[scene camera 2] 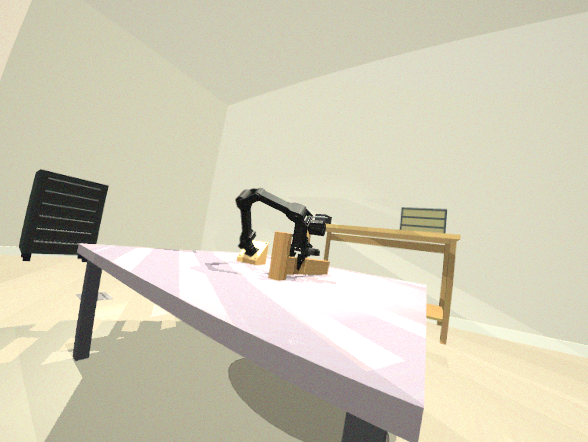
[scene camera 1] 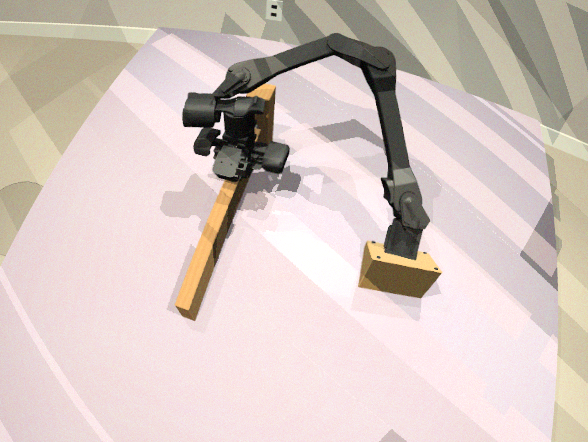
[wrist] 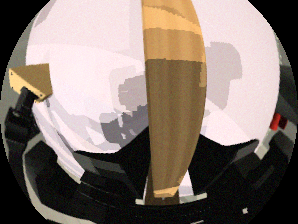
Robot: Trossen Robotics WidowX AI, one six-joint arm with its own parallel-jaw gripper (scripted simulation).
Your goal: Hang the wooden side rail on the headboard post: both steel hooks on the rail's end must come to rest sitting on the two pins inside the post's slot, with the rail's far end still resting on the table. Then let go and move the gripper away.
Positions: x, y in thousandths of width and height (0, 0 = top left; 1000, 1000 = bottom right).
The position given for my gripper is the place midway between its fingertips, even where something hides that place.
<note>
In view: my gripper (scene camera 1: 411, 395), a wooden side rail (scene camera 1: 326, 666) and a headboard post (scene camera 1: 452, 275).
The wooden side rail also shows in the wrist view (wrist: 589, 288). My gripper also shows in the wrist view (wrist: 555, 569). The headboard post is seen too in scene camera 2 (scene camera 2: 480, 546).
</note>
